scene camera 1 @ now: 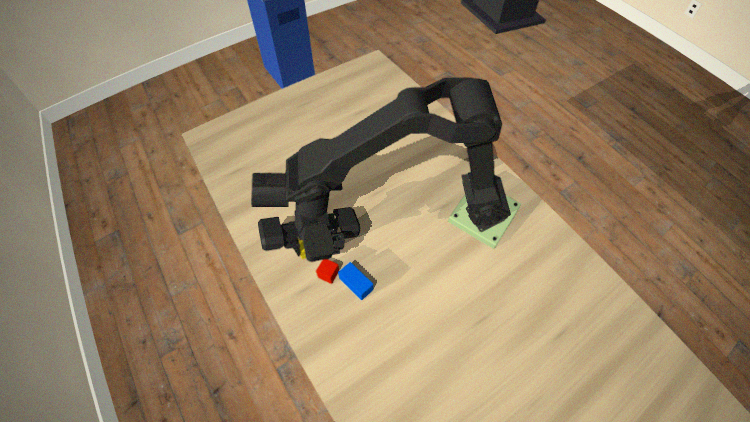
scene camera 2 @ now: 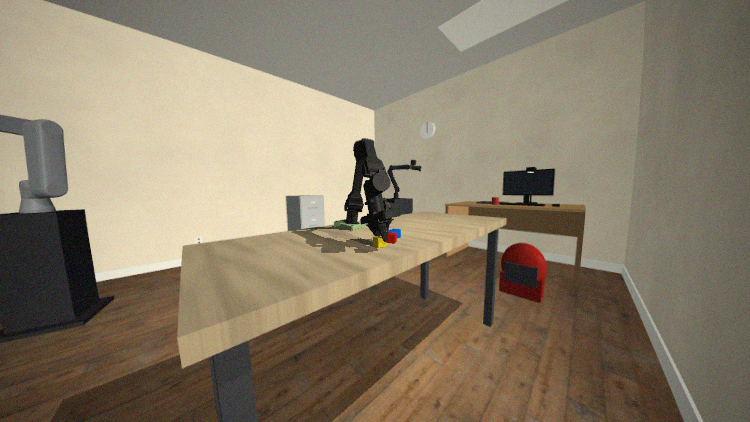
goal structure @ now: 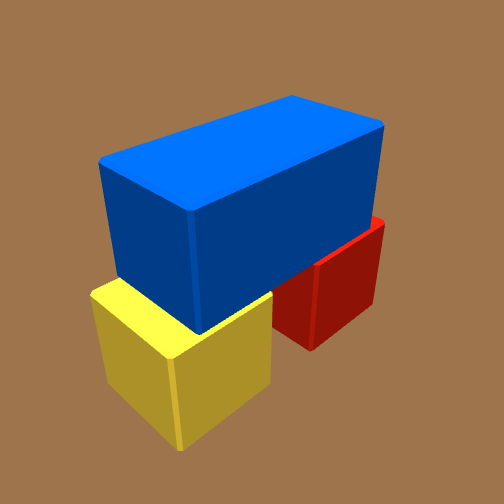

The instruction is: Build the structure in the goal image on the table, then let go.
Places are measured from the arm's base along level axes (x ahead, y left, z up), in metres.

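Pixels of known places: gripper, between the fingertips: (scene camera 2: 383, 241); arm's base, origin of its link: (scene camera 1: 485, 214) (scene camera 2: 351, 222).
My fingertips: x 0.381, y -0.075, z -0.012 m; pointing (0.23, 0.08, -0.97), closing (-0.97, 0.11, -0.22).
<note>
For each thing: its middle in the pictures, then the offset to it from my fingertips. Level surfaces: height alone.
- yellow block, middle of its body: (scene camera 1: 306, 246) (scene camera 2: 379, 241) dx -0.002, dy -0.014, dz +0.002 m
- red block, middle of its body: (scene camera 1: 327, 270) (scene camera 2: 391, 237) dx -0.025, dy +0.055, dz +0.002 m
- wooden table, height of its surface: dz -0.015 m
My gripper (scene camera 1: 305, 248) (scene camera 2: 383, 240) is low at the table and shut on a yellow block. The yellow block (scene camera 1: 302, 249) (scene camera 2: 378, 241) is mostly hidden under the gripper in scene camera 1; in scene camera 2 it shows at the fingertips, at or close to the table top. A red block (scene camera 1: 327, 270) (scene camera 2: 391, 237) lies on the table close beside the gripper. A longer blue block (scene camera 1: 356, 280) (scene camera 2: 396, 233) lies flat next to the red block, on its side toward the arm's base. Whether the yellow block touches the red one is hidden.
The arm stands on a green base plate (scene camera 1: 491, 240) (scene camera 2: 340, 225) on the wooden table (scene camera 1: 472, 325) (scene camera 2: 251, 278). The table's long edge runs close beside the blocks. A blue cabinet (scene camera 1: 285, 47) stands beyond the table's far end. A desk (scene camera 2: 555, 223) stands apart in the background.
</note>
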